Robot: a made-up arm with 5 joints.
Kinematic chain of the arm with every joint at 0, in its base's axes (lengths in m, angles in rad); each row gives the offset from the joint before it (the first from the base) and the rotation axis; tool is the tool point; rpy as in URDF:
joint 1: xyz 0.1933 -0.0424 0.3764 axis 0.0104 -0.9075 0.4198
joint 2: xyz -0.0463 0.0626 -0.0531 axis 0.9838 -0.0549 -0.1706
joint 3: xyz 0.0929 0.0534 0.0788 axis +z
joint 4: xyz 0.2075 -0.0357 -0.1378 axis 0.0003 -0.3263 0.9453
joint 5: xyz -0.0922 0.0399 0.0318 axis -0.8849 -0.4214 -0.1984
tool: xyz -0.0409 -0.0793 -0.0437 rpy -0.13 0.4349 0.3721
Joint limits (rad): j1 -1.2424..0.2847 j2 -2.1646..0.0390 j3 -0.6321..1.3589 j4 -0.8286..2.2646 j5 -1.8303..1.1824
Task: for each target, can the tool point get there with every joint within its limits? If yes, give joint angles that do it. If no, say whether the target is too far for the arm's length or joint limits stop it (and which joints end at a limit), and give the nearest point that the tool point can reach.
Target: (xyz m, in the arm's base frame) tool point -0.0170 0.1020 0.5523
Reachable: no: joint limits stop it (at a limit: joint 1, joint 3, joint 4, joint 5) | nearest point -0.0403 0.0089 0.3619 | short by 0.213 m
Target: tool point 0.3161 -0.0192 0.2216
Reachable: yes | joints 0.0037 -0.5027 0.1207 0.1724 -0.7706
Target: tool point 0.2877 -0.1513 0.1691
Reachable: yes | joints -0.6645 -0.4513 -0.0096 0.9748 -0.0399
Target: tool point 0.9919 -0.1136 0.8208
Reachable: no: too far | nearest point 0.5394 -0.0156 0.4785 | short by 0.576 m
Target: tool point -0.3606 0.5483 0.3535
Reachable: no: too far | nearest point 0.0107 0.1641 0.2889 | short by 0.538 m
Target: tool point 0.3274 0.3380 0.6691
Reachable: no: joint limits stop it (at a limit: joint 1, joint 2, joint 3, joint 5) | nearest point 0.3722 0.1699 0.5349 | short by 0.220 m
